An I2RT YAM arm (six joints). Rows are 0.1 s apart.
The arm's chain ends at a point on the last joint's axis. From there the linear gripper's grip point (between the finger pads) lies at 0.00 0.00 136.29 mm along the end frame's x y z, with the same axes.
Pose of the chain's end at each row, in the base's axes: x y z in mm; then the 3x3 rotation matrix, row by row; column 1 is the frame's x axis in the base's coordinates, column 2 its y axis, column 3 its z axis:
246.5 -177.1 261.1; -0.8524 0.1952 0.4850; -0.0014 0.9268 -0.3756; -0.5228 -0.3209 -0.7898
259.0 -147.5 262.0; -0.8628 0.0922 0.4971; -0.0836 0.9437 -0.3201; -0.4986 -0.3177 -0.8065
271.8 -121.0 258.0; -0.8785 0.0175 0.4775; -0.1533 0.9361 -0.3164; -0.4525 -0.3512 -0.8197
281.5 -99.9 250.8; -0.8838 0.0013 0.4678; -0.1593 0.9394 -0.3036; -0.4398 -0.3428 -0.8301
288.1 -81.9 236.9; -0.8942 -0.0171 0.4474; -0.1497 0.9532 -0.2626; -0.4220 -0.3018 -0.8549
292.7 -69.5 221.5; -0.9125 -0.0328 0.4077; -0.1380 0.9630 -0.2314; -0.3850 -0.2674 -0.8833
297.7 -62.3 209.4; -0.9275 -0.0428 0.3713; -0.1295 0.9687 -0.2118; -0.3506 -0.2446 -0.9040
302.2 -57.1 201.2; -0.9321 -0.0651 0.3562; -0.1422 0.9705 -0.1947; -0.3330 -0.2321 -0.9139
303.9 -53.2 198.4; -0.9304 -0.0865 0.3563; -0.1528 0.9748 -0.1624; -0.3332 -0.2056 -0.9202
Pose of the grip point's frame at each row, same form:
312.6 -228.3 153.5; -0.8524 0.1952 0.4850; -0.0014 0.9268 -0.3756; -0.5228 -0.3209 -0.7898
326.7 -191.1 152.1; -0.8628 0.0922 0.4971; -0.0836 0.9437 -0.3201; -0.4986 -0.3177 -0.8065
336.9 -164.1 146.3; -0.8785 0.0175 0.4775; -0.1533 0.9361 -0.3164; -0.4525 -0.3512 -0.8197
345.3 -141.3 137.7; -0.8838 0.0013 0.4678; -0.1593 0.9394 -0.3036; -0.4398 -0.3428 -0.8301
349.1 -117.7 120.4; -0.8942 -0.0171 0.4474; -0.1497 0.9532 -0.2626; -0.4220 -0.3018 -0.8549
348.3 -101.0 101.1; -0.9125 -0.0328 0.4077; -0.1380 0.9630 -0.2314; -0.3850 -0.2674 -0.8833
348.3 -91.2 86.2; -0.9275 -0.0428 0.3713; -0.1295 0.9687 -0.2118; -0.3506 -0.2446 -0.9040
350.7 -83.6 76.6; -0.9321 -0.0651 0.3562; -0.1422 0.9705 -0.1947; -0.3330 -0.2321 -0.9139
352.5 -75.3 73.0; -0.9304 -0.0865 0.3563; -0.1528 0.9748 -0.1624; -0.3332 -0.2056 -0.9202

